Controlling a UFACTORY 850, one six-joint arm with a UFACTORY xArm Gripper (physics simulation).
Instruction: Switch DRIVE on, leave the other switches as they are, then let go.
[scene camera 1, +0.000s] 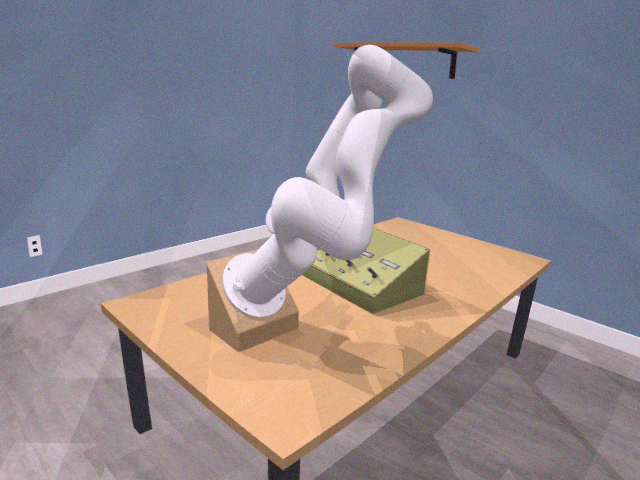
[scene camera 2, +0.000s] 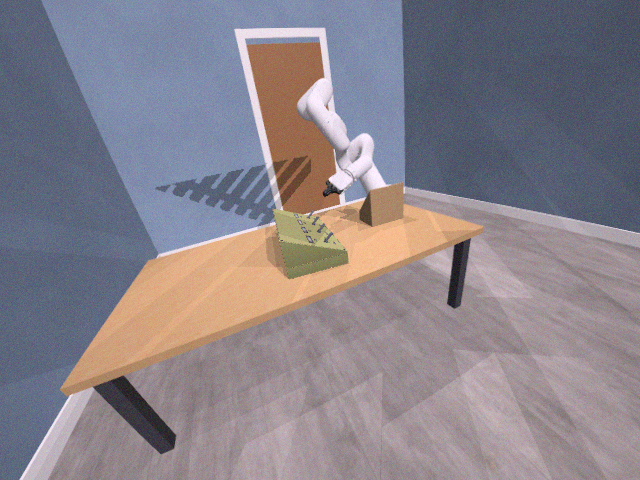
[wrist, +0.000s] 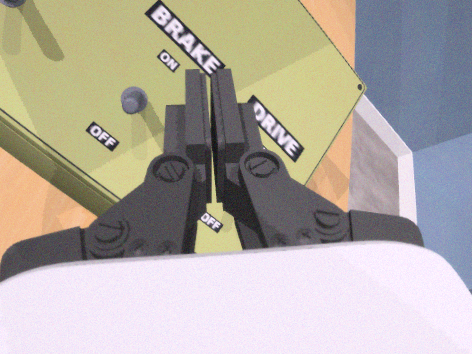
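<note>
A green sloped switch box (scene camera 1: 400, 286) (scene camera 2: 315, 261) (wrist: 315, 65) stands on the table. In the wrist view the DRIVE label (wrist: 276, 129) lies right of the fingers, and an OFF label (wrist: 211, 221) shows in the gap behind the fingertips. The DRIVE lever and its ON label are hidden behind the fingers, so its position cannot be seen. The BRAKE label (wrist: 182, 37) and the BRAKE lever (wrist: 134, 100) show at the left. My gripper (scene camera 2: 325, 194) (wrist: 207, 101) is shut with nothing between the fingers, above the far end of the box in scene camera 2. The arm hides it in scene camera 1.
Another lever (wrist: 12, 2) shows at the top left of the wrist view. The arm's base sits on a wooden wedge block (scene camera 1: 268, 333) (scene camera 2: 387, 206) on the table (scene camera 1: 289, 413) (scene camera 2: 206, 310). A wall shelf (scene camera 1: 408, 46) hangs behind the upper arm.
</note>
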